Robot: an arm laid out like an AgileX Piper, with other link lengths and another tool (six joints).
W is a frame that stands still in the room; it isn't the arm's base.
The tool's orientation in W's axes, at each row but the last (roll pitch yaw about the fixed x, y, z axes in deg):
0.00 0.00 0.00
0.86 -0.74 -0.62
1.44 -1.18 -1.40
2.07 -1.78 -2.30
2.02 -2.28 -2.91
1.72 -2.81 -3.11
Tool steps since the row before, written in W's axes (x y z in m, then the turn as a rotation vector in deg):
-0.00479 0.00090 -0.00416 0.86 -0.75 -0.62
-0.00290 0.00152 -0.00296 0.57 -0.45 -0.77
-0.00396 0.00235 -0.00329 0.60 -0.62 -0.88
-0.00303 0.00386 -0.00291 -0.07 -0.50 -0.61
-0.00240 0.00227 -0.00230 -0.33 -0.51 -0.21
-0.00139 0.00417 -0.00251 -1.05 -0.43 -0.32
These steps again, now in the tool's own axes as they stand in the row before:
-0.00479 0.00090 -0.00416 0.86 -0.75 -0.62
-0.00295 0.00144 -0.00294 0.56 -0.46 -0.77
-0.00408 0.00217 -0.00326 0.60 -0.63 -0.88
-0.00327 0.00363 -0.00294 -0.07 -0.52 -0.59
-0.00260 0.00207 -0.00227 -0.31 -0.53 -0.18
-0.00174 0.00401 -0.00255 -1.04 -0.49 -0.25

